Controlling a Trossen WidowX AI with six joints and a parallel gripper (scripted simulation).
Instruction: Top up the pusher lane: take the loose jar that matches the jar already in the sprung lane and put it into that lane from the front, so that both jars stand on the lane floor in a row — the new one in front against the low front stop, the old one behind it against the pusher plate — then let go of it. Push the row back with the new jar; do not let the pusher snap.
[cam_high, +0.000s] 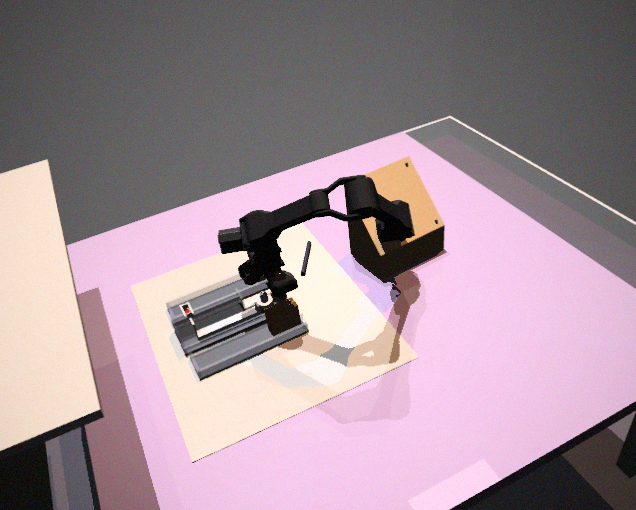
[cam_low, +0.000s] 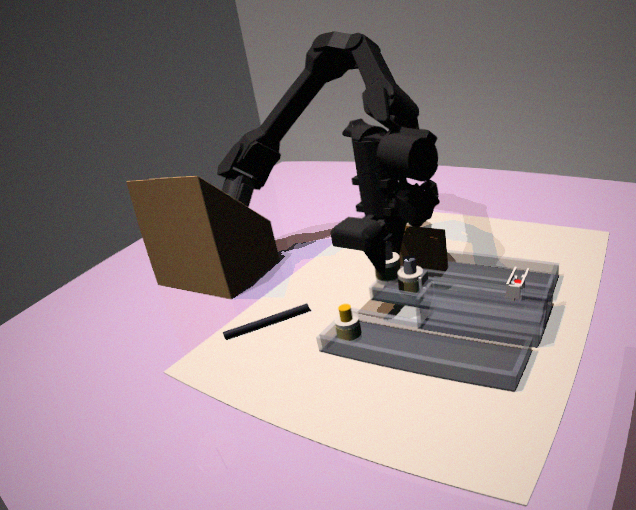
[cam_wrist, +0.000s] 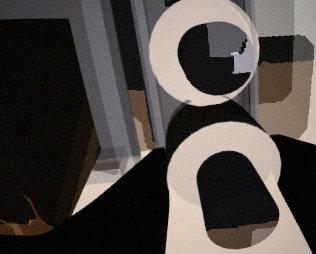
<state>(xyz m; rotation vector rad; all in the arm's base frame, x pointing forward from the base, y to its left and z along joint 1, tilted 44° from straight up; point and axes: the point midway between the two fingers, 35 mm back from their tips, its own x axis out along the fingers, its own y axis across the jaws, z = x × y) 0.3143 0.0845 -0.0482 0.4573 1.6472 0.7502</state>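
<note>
My gripper tip is now 1 cm short of the brown block, 8 cm to the right of it and 1 cm above it. Also, from my gripper tip: sprung lane (15 cm ahead, 1 cm to the right, 3 cm below); black rod (12 cm behind, 16 cm to the right, 4 cm below); red mark (22 cm ahead, 1 cm to the right, 2 cm above).
</note>
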